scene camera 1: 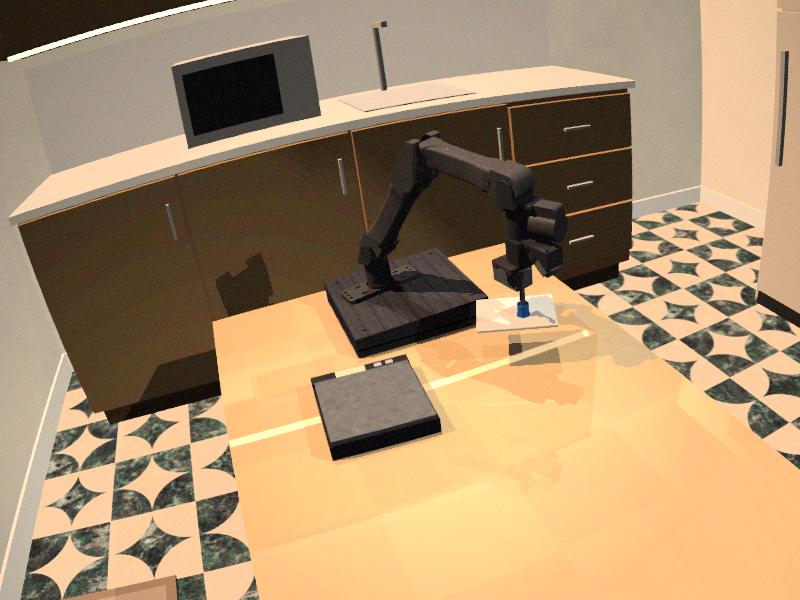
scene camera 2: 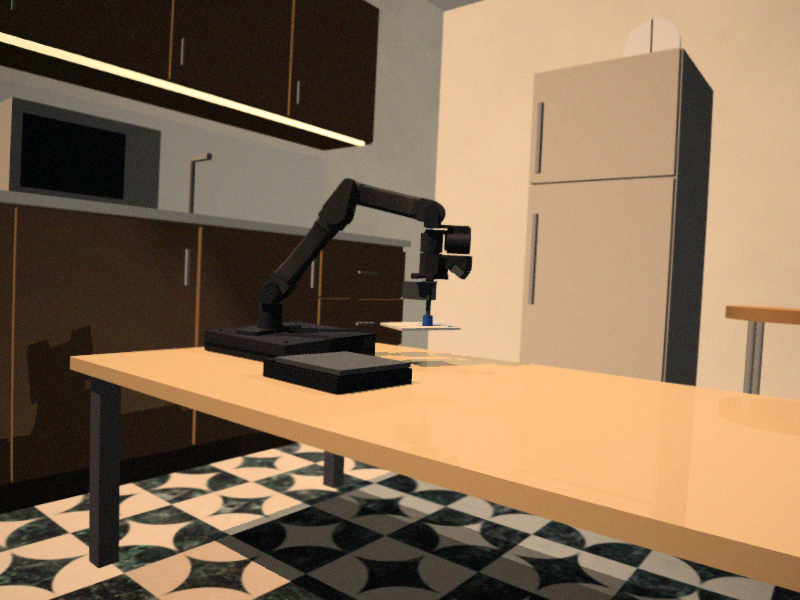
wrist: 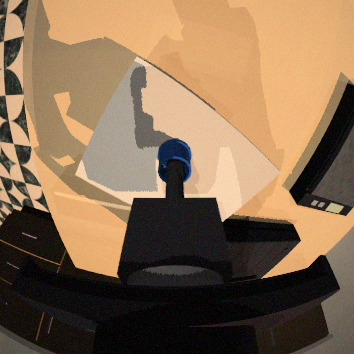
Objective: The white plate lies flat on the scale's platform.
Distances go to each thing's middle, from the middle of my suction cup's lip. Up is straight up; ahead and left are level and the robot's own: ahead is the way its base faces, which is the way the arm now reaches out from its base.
Labels:
The white plate point(scene camera 1: 492, 315) lies 2 cm behind my suction cup and 1 cm below it. The rest, counted from my suction cup: dark scale point(scene camera 1: 376, 405): 4 cm behind, 35 cm to the right, 9 cm below.

